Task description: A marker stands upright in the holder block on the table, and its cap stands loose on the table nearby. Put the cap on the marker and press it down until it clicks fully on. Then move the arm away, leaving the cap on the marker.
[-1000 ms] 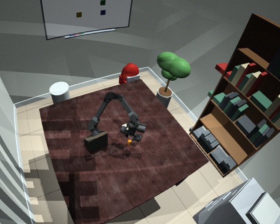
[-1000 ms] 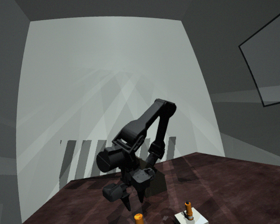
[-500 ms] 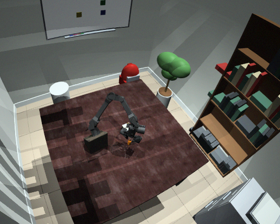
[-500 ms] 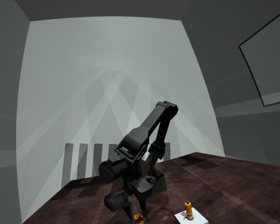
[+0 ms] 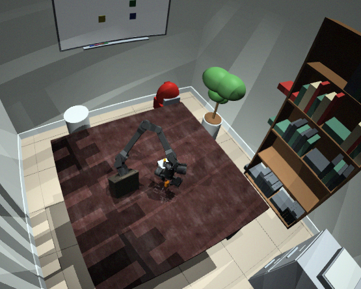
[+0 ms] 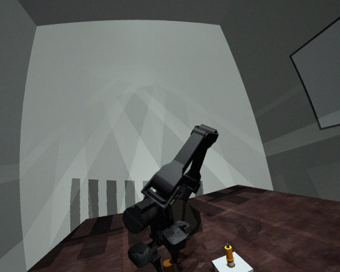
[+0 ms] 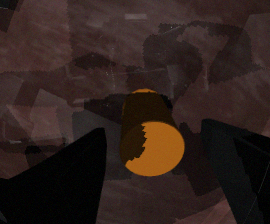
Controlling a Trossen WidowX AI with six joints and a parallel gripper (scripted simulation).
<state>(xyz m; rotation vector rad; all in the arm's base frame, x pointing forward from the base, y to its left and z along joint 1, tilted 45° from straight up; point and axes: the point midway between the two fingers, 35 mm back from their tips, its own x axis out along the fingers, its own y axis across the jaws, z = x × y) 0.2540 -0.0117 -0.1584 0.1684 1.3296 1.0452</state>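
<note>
Right now the orange cap is 1 cm below my gripper tip. Round my gripper tip: orange marker 6 cm ahead, 16 cm to the left, 3 cm above.
</note>
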